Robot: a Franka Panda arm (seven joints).
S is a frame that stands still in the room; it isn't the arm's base.
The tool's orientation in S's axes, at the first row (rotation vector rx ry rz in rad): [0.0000, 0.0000, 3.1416]
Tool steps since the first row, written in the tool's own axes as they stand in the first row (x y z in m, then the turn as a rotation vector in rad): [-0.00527, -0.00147, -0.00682, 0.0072, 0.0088, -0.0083]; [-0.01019, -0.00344, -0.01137, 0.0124, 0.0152, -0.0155]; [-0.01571, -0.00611, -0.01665, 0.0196, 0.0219, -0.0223]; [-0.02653, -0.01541, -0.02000, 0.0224, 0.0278, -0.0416]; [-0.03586, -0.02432, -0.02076, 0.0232, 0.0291, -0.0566]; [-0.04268, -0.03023, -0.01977, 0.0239, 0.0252, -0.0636]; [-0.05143, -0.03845, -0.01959, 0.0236, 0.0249, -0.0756]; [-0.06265, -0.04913, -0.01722, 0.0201, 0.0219, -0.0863]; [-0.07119, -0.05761, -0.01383, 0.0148, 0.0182, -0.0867]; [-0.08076, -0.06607, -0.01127, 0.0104, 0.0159, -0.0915]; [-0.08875, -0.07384, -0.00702, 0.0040, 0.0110, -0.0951]
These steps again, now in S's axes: [0.00527, 0.00147, -0.00682, -0.0072, -0.0088, -0.0083]; [0.01019, 0.00344, -0.01137, -0.0124, -0.0152, -0.0155]; [0.01571, 0.00611, -0.01665, -0.0196, -0.0219, -0.0223]; [0.02653, 0.01541, -0.02000, -0.0224, -0.0278, -0.0416]; [0.03586, 0.02432, -0.02076, -0.0232, -0.0291, -0.0566]; [0.04268, 0.03023, -0.01977, -0.0239, -0.0252, -0.0636]; [0.05143, 0.03845, -0.01959, -0.0236, -0.0249, -0.0756]; [0.06265, 0.04913, -0.01722, -0.0201, -0.0219, -0.0863]; [0.07119, 0.05761, -0.01383, -0.0148, -0.0182, -0.0867]; [0.08076, 0.06607, -0.01127, -0.0104, -0.0159, -0.0915]; [0.08875, 0.07384, -0.00702, -0.0040, -0.0110, -0.0951]
